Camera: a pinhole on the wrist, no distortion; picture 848 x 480 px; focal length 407.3 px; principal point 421.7 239.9 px. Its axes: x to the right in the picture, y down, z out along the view. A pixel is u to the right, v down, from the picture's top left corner.
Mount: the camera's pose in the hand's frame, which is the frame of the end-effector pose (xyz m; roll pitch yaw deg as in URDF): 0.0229 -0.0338 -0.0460 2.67 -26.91 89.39
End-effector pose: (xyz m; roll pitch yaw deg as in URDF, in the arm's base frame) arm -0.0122 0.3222 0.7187 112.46 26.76 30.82
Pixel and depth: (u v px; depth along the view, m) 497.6 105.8 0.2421
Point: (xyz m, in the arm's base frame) 0.0788 0.2210 0.5197
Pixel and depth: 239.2 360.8 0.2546
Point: -0.1412 0.2148 0.4854
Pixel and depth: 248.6 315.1 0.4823
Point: -0.1940 0.0907 0.2802
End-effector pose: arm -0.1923 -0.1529 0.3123 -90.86 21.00 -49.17
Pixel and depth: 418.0 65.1 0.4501
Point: 0.2695 -0.1542 0.4466
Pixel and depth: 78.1 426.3 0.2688
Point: -0.0874 -0.1194 0.6786
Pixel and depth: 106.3 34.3 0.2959
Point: 0.0911 -0.3077 0.5913
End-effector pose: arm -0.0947 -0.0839 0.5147 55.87 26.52 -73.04
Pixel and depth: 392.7 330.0 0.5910
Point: -0.6712 -0.1725 0.5344
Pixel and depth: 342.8 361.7 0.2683
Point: -0.3615 -0.0888 0.4723
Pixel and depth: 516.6 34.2 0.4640
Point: -0.4079 -0.4894 0.4875
